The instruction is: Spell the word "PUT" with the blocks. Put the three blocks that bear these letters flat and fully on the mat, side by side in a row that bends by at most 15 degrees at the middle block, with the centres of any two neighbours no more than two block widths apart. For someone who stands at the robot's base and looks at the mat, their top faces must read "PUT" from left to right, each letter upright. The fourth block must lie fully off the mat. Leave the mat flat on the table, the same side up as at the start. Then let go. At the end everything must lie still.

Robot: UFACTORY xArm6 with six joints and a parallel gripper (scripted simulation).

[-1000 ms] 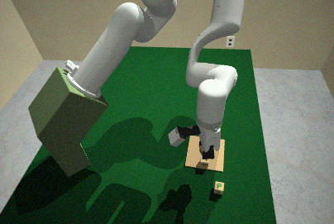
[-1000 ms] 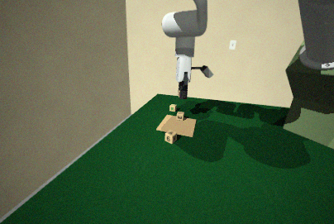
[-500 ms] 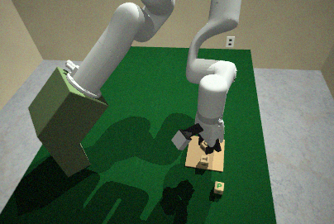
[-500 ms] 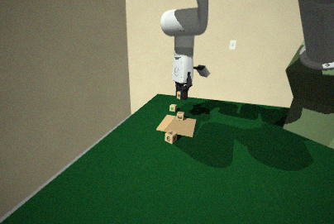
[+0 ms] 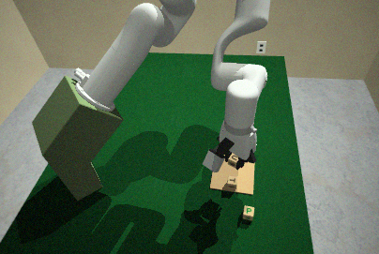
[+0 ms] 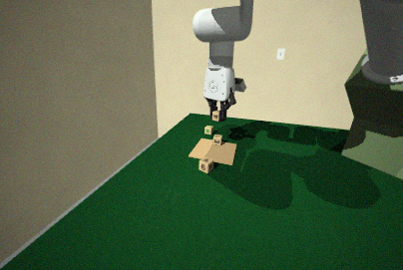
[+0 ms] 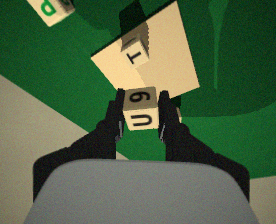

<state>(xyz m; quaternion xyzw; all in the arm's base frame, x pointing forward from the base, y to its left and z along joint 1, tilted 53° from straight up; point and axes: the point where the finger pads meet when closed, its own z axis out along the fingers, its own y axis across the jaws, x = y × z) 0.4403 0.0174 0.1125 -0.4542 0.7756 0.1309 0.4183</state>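
Right now the mat is 1 cm behind my hand, 3 cm to the left of it and 12 cm below it. The rest, counted from my hand: P block (8 cm ahead, 9 cm to the right, 11 cm below).
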